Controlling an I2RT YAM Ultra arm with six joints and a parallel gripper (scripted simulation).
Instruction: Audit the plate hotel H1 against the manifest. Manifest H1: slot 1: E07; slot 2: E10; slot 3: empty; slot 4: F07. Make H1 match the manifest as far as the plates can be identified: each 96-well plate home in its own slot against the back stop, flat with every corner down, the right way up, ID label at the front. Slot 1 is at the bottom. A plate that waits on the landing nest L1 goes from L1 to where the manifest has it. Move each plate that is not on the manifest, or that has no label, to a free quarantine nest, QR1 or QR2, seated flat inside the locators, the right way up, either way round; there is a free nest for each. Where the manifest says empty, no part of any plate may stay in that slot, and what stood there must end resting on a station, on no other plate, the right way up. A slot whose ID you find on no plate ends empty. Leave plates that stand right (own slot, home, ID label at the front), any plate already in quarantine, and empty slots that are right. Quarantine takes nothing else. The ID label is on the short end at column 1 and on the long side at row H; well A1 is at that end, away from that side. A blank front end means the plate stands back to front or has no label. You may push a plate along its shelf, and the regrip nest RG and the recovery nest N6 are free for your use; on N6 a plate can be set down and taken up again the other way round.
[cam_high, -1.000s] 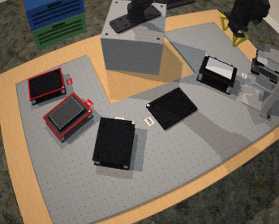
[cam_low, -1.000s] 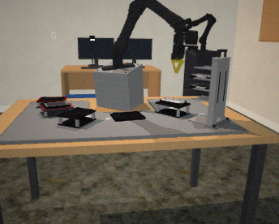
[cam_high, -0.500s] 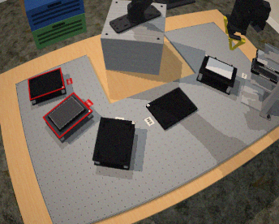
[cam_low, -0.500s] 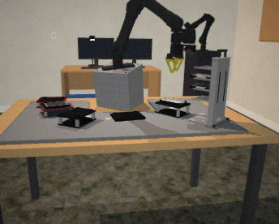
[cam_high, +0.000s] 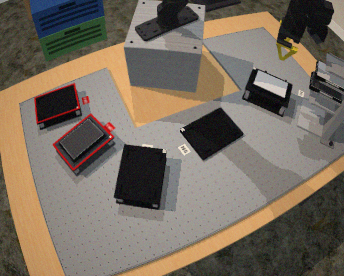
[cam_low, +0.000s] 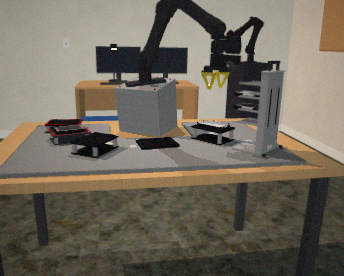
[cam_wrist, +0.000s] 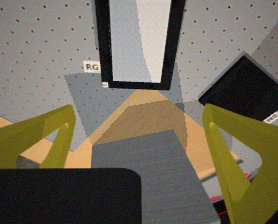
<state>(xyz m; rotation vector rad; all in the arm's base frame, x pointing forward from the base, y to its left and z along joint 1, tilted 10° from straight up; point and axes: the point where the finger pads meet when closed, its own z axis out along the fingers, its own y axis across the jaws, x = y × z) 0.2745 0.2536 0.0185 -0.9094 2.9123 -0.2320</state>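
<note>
Right now the black regrip nest RG is 19 cm below my hand. Round my hand: pale grey 96-well plate (16 cm ahead, 10 cm to the left, 1 cm below); A1 mark (18 cm below, 9 cm behind, 1 cm to the left); RG tag (24 cm below, 10 cm behind, 4 cm to the left).
</note>
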